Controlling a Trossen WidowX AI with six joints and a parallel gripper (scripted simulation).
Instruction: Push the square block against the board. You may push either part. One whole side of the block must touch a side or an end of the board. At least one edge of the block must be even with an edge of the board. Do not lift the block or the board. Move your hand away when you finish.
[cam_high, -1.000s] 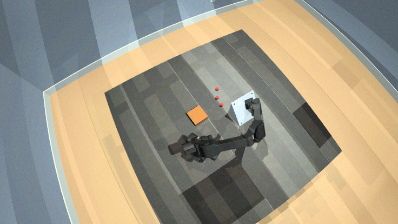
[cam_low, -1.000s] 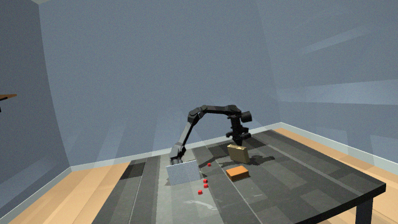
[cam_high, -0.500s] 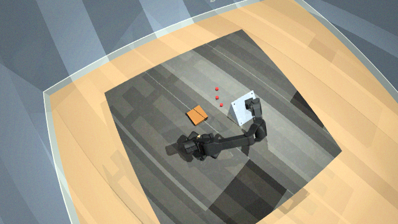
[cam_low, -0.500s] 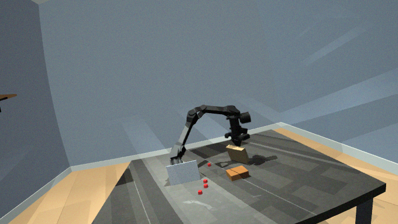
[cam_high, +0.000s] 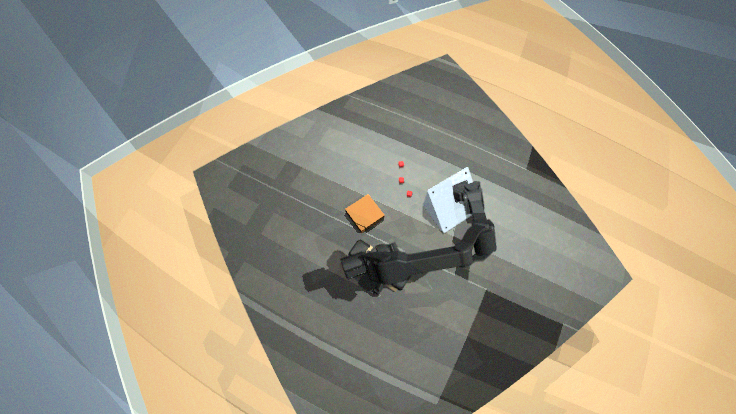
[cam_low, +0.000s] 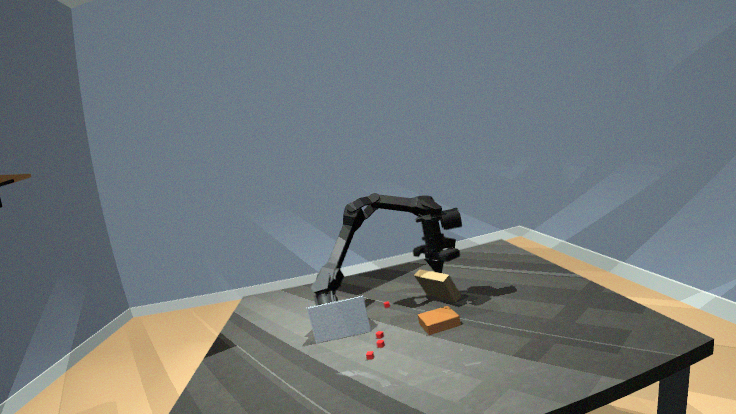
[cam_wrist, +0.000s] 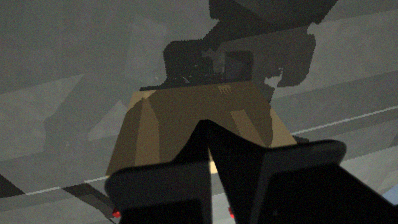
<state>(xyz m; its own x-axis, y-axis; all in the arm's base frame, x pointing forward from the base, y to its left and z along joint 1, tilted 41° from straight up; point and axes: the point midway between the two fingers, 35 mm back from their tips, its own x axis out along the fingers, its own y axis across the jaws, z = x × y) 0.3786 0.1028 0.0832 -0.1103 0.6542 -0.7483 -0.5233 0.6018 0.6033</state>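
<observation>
Now: gripper tip 20 mm past the cream board, 10 mm to the left of it and 30 mm above it. From my gripper tip the other things lie so: orange square block 50 mm behind, 220 mm to the right, 60 mm below.
</observation>
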